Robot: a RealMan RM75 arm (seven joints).
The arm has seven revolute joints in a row. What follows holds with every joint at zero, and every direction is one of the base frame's.
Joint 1 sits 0.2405 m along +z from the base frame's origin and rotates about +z.
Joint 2 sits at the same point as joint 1 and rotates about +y.
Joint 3 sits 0.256 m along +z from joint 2 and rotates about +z.
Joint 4 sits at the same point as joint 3 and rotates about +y.
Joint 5 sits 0.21 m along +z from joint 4 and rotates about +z.
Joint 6 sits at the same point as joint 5 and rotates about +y.
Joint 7 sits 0.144 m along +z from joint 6 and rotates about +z.
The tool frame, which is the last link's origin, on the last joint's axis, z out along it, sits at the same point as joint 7; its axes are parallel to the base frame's.
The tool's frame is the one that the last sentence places.
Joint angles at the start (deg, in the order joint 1, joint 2, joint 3, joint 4, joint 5, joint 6, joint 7):
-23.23 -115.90 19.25 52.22 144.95 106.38 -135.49
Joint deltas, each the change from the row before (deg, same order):
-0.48 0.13 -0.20 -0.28 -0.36 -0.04 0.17
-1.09 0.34 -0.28 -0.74 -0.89 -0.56 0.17
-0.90 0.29 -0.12 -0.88 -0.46 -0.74 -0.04
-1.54 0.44 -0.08 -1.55 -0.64 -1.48 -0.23
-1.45 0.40 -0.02 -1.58 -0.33 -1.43 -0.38
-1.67 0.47 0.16 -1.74 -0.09 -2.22 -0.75
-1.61 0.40 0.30 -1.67 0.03 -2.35 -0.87
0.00 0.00 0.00 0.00 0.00 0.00 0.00
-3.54 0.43 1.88 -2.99 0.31 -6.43 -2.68
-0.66 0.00 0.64 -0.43 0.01 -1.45 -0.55
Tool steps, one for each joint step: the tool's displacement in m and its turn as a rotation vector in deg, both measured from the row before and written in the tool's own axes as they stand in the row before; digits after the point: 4 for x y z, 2 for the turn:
0.0033 0.0021 0.0006 -0.48 0.32 0.52
0.0084 0.0042 0.0016 -0.81 0.93 1.02
0.0064 0.0025 0.0023 -0.44 0.56 0.47
0.0106 0.0040 0.0049 -0.57 0.85 0.59
0.0091 0.0034 0.0053 -0.40 0.52 0.24
0.0110 0.0028 0.0062 0.24 0.69 0.02
0.0103 0.0027 0.0067 0.46 0.60 -0.11
0.0000 0.0000 0.0000 0.00 0.00 0.00
0.0229 0.0066 0.0175 2.44 1.32 -0.20
0.0044 0.0017 0.0038 0.68 0.30 0.12

